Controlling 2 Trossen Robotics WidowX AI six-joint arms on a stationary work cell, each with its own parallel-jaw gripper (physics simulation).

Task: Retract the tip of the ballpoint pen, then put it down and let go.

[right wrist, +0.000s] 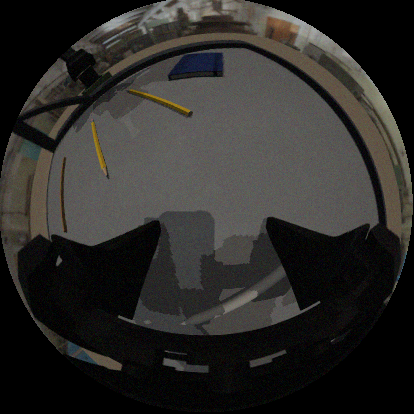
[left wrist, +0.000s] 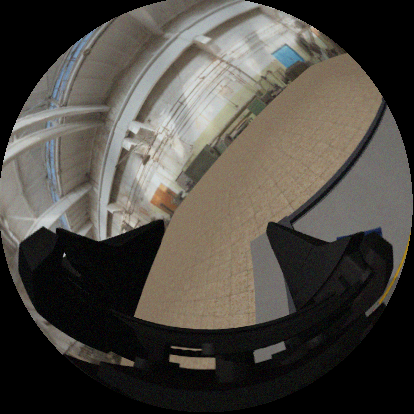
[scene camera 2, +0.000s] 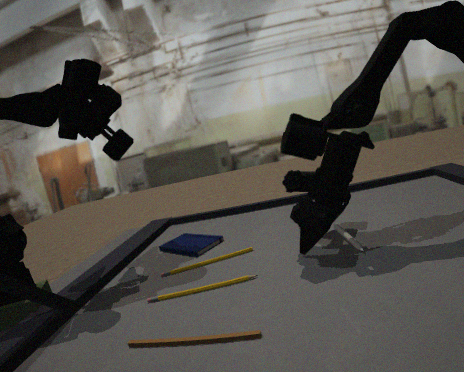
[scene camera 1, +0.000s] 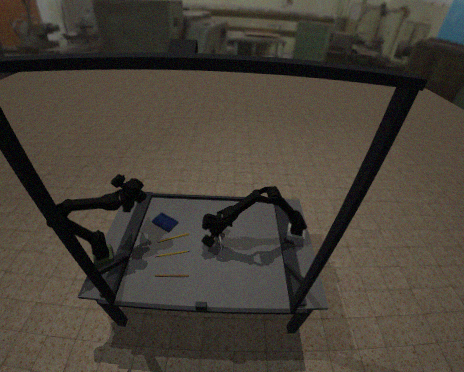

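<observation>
The ballpoint pen is grey-white and lies on the grey table under my right gripper. In the right wrist view its tapered end points to the lower left, and its other end is hidden behind the right-hand finger. Whether its tip is out is too small to tell. My right gripper is open and empty, low over the table, with the pen showing beyond and between its fingers. My left gripper is open and empty, raised near the table's left edge, away from the pen.
A blue notebook lies at the back left. Two yellow pencils and a brown stick lie left of the pen. Dark frame posts rise at the table's sides.
</observation>
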